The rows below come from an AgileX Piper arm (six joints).
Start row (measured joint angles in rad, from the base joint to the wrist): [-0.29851, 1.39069, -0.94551, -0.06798, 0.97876, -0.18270]
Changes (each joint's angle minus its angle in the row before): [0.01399, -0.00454, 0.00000, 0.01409, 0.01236, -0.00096]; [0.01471, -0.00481, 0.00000, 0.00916, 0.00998, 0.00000]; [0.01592, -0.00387, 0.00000, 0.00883, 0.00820, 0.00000]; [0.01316, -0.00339, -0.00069, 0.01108, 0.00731, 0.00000]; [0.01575, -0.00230, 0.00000, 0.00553, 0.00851, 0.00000]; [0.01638, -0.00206, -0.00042, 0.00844, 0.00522, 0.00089]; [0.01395, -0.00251, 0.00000, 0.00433, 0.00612, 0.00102]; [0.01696, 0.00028, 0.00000, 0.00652, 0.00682, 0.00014]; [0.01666, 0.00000, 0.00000, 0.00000, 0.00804, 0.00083]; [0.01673, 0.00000, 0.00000, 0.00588, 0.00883, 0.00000]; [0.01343, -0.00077, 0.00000, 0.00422, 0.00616, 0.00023]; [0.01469, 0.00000, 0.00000, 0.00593, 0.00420, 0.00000]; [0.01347, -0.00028, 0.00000, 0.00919, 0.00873, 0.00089]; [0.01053, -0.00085, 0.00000, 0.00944, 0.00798, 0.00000]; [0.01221, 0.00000, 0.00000, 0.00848, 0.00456, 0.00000]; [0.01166, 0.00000, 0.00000, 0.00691, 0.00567, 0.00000]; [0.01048, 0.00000, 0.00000, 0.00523, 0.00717, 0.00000]
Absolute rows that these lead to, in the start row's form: [-0.28452, 1.38615, -0.94551, -0.05389, 0.99112, -0.18366]; [-0.26981, 1.38134, -0.94551, -0.04473, 1.00110, -0.18366]; [-0.25389, 1.37747, -0.94551, -0.03590, 1.00930, -0.18366]; [-0.24073, 1.37408, -0.94620, -0.02482, 1.01661, -0.18366]; [-0.22498, 1.37178, -0.94620, -0.01929, 1.02512, -0.18366]; [-0.20860, 1.36972, -0.94662, -0.01085, 1.03034, -0.18277]; [-0.19465, 1.36721, -0.94662, -0.00652, 1.03646, -0.18175]; [-0.17769, 1.36749, -0.94662, 0.00000, 1.04328, -0.18161]; [-0.16103, 1.36749, -0.94662, 0.00000, 1.05132, -0.18078]; [-0.14430, 1.36749, -0.94662, 0.00588, 1.06015, -0.18078]; [-0.13087, 1.36672, -0.94662, 0.01010, 1.06631, -0.18055]; [-0.11618, 1.36672, -0.94662, 0.01603, 1.07051, -0.18055]; [-0.10271, 1.36644, -0.94662, 0.02522, 1.07924, -0.17966]; [-0.09218, 1.36559, -0.94662, 0.03466, 1.08722, -0.17966]; [-0.07997, 1.36559, -0.94662, 0.04314, 1.09178, -0.17966]; [-0.06831, 1.36559, -0.94662, 0.05005, 1.09745, -0.17966]; [-0.05783, 1.36559, -0.94662, 0.05528, 1.10462, -0.17966]
